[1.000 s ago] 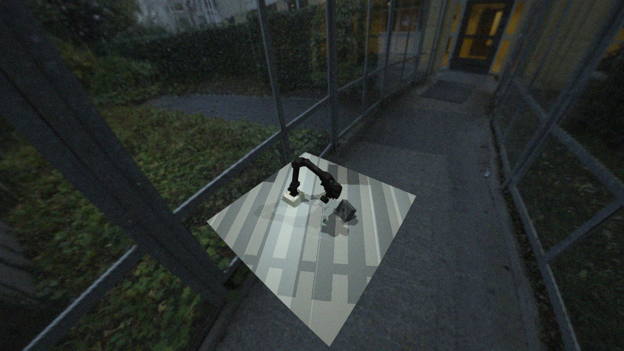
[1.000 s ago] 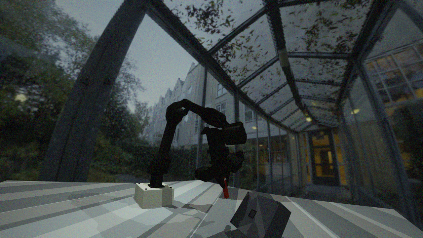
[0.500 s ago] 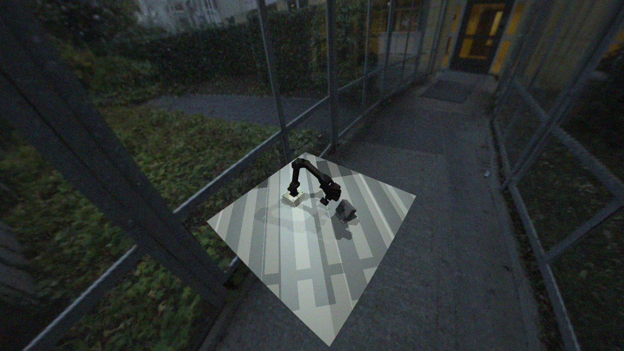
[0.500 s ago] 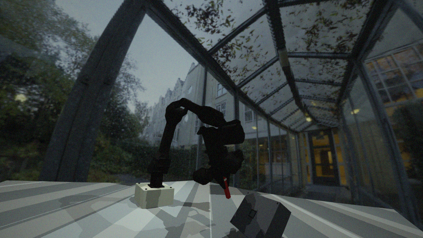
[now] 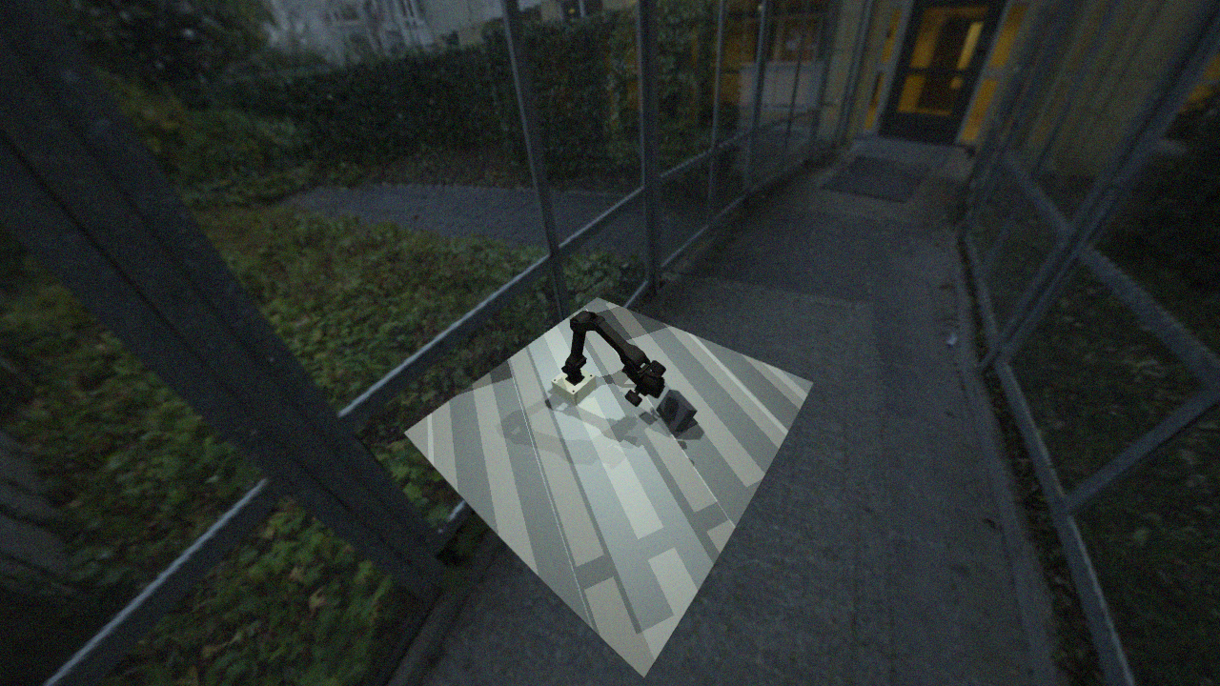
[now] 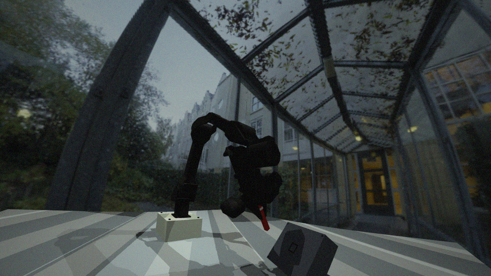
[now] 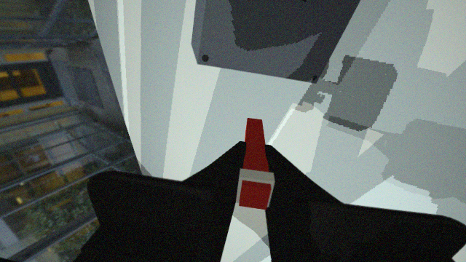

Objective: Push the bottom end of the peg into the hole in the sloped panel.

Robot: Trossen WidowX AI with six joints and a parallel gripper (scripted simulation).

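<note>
My gripper tip is 110 mm short of the grey sloped panel, 20 mm to the right of it and 70 mm above it. From my gripper tip the other things lie so: red square peg 10 mm to the right, 10 mm above.
</note>
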